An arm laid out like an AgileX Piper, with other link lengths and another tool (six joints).
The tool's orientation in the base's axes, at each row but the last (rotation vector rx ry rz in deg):
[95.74, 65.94, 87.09]
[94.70, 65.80, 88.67]
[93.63, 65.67, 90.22]
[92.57, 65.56, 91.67]
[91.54, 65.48, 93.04]
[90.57, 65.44, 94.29]
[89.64, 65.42, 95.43]
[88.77, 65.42, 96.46]
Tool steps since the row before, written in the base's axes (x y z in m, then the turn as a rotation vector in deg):
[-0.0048, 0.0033, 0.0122, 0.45, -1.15, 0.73]
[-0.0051, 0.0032, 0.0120, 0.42, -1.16, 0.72]
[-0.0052, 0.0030, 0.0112, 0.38, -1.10, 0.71]
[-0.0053, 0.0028, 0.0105, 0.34, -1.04, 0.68]
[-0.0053, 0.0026, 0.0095, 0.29, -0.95, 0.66]
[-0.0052, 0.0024, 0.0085, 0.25, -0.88, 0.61]
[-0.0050, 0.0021, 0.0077, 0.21, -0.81, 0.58]
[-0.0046, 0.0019, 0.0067, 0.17, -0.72, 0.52]
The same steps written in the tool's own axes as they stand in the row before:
[0.0087, 0.0082, -0.0063, -0.70, 1.24, 0.18]
[0.0087, 0.0080, -0.0063, -0.71, 1.23, 0.15]
[0.0083, 0.0075, -0.0061, -0.66, 1.19, 0.12]
[0.0079, 0.0070, -0.0059, -0.62, 1.13, 0.10]
[0.0074, 0.0063, -0.0056, -0.54, 1.06, 0.06]
[0.0068, 0.0055, -0.0052, -0.50, 0.98, 0.04]
[0.0063, 0.0050, -0.0049, -0.45, 0.91, 0.02]
[0.0056, 0.0044, -0.0044, -0.39, 0.81, 0.00]

